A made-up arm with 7 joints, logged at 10 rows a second.
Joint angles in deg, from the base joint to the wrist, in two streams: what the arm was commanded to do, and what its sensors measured. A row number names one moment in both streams.
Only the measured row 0 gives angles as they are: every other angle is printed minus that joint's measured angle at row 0.
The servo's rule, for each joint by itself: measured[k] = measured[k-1] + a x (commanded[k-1-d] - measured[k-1]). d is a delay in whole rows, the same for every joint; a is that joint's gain. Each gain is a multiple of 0.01, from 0.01 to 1. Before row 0 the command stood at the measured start. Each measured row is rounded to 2 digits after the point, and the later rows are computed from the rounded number. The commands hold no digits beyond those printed.
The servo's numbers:
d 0
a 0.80 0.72 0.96 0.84 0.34 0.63 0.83
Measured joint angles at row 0:
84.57 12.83 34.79 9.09 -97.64 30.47 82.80
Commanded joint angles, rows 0 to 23:
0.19 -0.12 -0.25 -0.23 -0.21 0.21 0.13
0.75 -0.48 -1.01 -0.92 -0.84 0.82 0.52
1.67 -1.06 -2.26 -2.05 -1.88 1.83 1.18
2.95 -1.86 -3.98 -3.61 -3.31 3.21 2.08
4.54 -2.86 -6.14 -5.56 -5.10 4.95 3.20
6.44 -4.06 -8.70 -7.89 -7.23 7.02 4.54
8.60 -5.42 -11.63 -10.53 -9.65 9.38 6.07
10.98 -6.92 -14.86 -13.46 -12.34 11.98 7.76
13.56 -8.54 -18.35 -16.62 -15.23 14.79 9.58
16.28 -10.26 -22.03 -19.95 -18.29 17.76 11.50
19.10 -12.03 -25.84 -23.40 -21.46 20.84 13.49
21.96 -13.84 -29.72 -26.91 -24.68 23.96 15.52
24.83 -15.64 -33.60 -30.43 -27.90 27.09 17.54
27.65 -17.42 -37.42 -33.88 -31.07 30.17 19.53
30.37 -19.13 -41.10 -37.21 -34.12 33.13 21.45
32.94 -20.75 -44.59 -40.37 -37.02 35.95 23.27
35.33 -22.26 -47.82 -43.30 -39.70 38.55 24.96
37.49 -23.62 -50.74 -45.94 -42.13 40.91 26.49
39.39 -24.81 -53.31 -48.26 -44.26 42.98 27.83
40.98 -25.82 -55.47 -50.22 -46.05 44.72 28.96
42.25 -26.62 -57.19 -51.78 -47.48 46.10 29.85
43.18 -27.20 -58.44 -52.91 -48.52 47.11 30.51
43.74 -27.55 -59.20 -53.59 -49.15 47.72 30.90
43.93 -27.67 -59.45 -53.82 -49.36 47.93 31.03
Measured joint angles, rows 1 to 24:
0.15 -0.09 -0.24 -0.19 -0.07 0.13 0.11
0.63 -0.37 -0.98 -0.80 -0.33 0.56 0.45
1.46 -0.87 -2.21 -1.85 -0.86 1.36 1.06
2.65 -1.58 -3.91 -3.33 -1.69 2.53 1.91
4.16 -2.50 -6.05 -5.20 -2.85 4.05 2.98
5.98 -3.62 -8.59 -7.46 -4.34 5.92 4.27
8.08 -4.92 -11.51 -10.04 -6.15 8.10 5.76
10.40 -6.36 -14.73 -12.91 -8.25 10.54 7.42
12.93 -7.93 -18.21 -16.03 -10.62 13.22 9.21
15.61 -9.61 -21.88 -19.32 -13.23 16.08 11.11
18.40 -11.35 -25.68 -22.75 -16.03 19.08 13.09
21.25 -13.14 -29.56 -26.24 -18.97 22.15 15.11
24.11 -14.94 -33.44 -29.76 -22.01 25.26 17.13
26.94 -16.73 -37.26 -33.22 -25.09 28.35 19.12
29.68 -18.46 -40.95 -36.57 -28.16 31.36 21.05
32.29 -20.11 -44.44 -39.76 -31.17 34.25 22.89
34.72 -21.66 -47.68 -42.73 -34.07 36.96 24.61
36.94 -23.07 -50.62 -45.43 -36.81 39.45 26.17
38.90 -24.32 -53.20 -47.81 -39.34 41.67 27.55
40.56 -25.40 -55.38 -49.83 -41.62 43.59 28.72
41.91 -26.28 -57.12 -51.47 -43.61 45.17 29.66
42.93 -26.94 -58.39 -52.68 -45.28 46.39 30.37
43.58 -27.38 -59.17 -53.44 -46.60 47.23 30.81
43.86 -27.59 -59.44 -53.76 -47.54 47.67 30.99

